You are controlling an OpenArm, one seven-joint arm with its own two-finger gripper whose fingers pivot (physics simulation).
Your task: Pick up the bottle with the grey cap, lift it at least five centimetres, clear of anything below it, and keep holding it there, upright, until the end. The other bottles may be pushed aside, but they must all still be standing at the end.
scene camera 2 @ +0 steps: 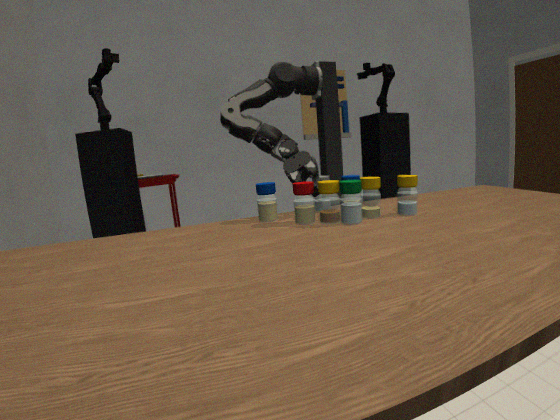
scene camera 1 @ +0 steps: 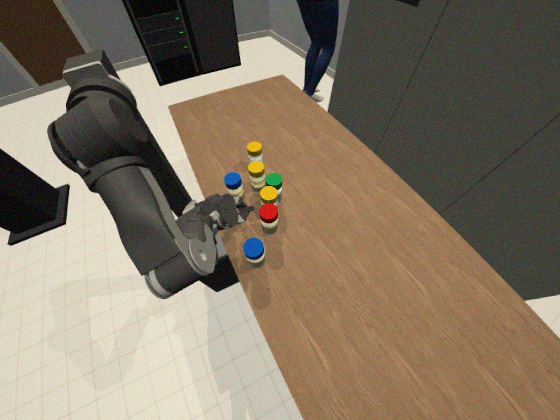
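The grey-capped bottle [scene camera 2: 324, 178] shows in scene camera 2 as a pale cap behind a yellow-capped bottle [scene camera 2: 328, 187] [scene camera 1: 268, 194]; most of its body is hidden, and its cap is about level with those around it. In scene camera 1 I cannot make it out; the hand covers that area. My gripper [scene camera 1: 248, 210] [scene camera 2: 315, 189] is low among the bottles at the table's near edge. Its fingers are drawn together, beside the grey cap in scene camera 2, and no bottle shows between them. The fingertips are partly hidden behind the red-capped bottle [scene camera 2: 304, 189] [scene camera 1: 268, 213].
A blue-capped bottle [scene camera 1: 254, 248] [scene camera 2: 266, 189] stands apart on one side. Another blue-capped bottle [scene camera 1: 233, 182] [scene camera 2: 350, 177], a green-capped bottle [scene camera 1: 274, 181] [scene camera 2: 351, 187] and two more yellow-capped ones stand upright on the other side. The wooden table [scene camera 1: 360, 250] [scene camera 2: 250, 310] has its edge beneath my arm.
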